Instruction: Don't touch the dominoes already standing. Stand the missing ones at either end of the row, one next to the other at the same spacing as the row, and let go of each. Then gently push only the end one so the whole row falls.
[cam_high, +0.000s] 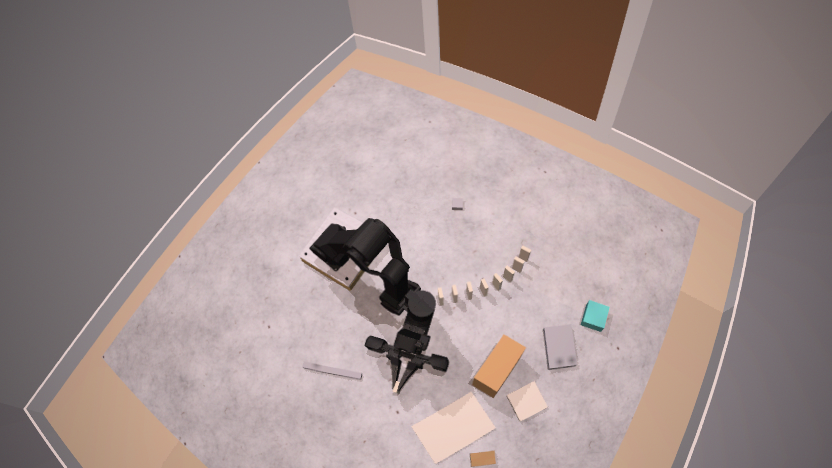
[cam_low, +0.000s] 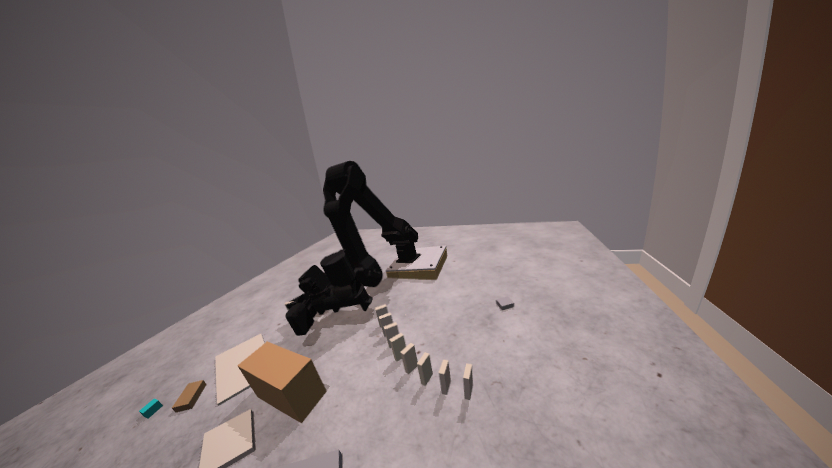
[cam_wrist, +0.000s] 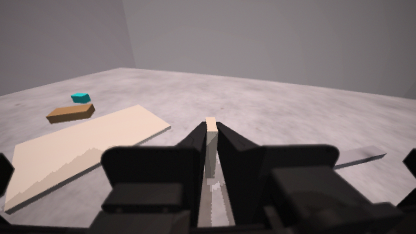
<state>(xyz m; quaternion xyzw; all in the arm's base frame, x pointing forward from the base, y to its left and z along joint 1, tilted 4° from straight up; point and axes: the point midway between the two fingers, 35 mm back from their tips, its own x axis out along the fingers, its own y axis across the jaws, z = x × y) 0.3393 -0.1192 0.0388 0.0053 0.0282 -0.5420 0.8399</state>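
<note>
Right now the cream flat panel is 15 cm ahead of my gripper tip, 2 cm to the left of it and 5 cm below it. The rest, counted from my gripper tip: orange box: 14 cm ahead, 19 cm to the left, 1 cm below; then grey strip: 15 cm behind, 7 cm to the right, 5 cm below; then small brown block: 25 cm ahead, 1 cm to the left, 5 cm below.
</note>
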